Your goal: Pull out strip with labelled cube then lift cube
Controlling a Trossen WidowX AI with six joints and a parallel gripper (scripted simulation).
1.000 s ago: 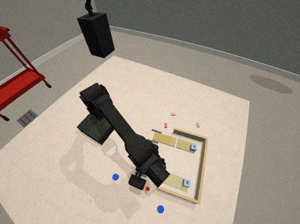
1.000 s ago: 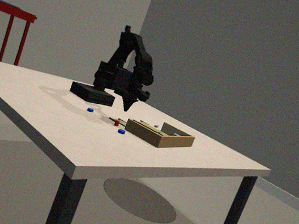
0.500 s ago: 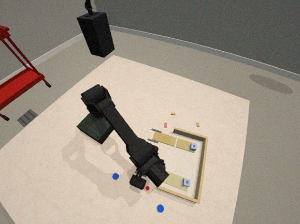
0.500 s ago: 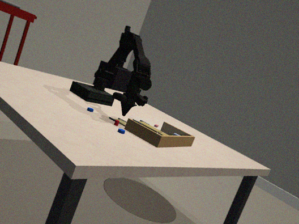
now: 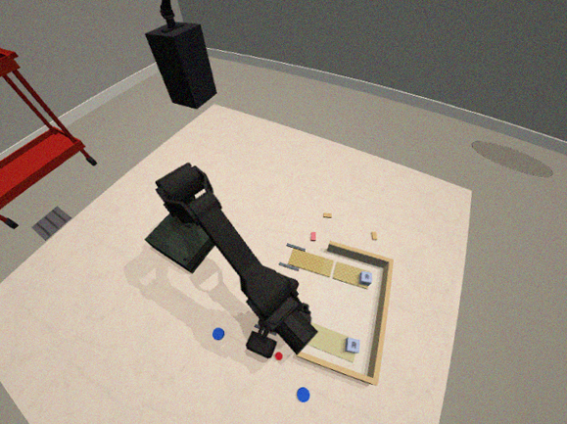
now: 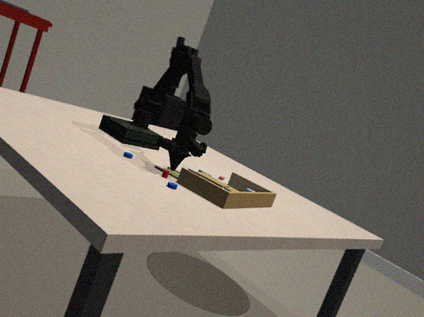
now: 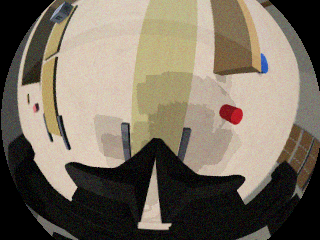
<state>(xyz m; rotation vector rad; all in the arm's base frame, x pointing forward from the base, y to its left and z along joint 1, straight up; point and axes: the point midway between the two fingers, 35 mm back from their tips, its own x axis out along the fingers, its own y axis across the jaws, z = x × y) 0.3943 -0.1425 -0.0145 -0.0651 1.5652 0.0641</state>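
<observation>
The red disc is 70 mm to the right of my gripper tip and 50 mm ahead of it. Round my gripper tip: pink block 280 mm to the left, 10 mm below, 10 mm behind.
</observation>
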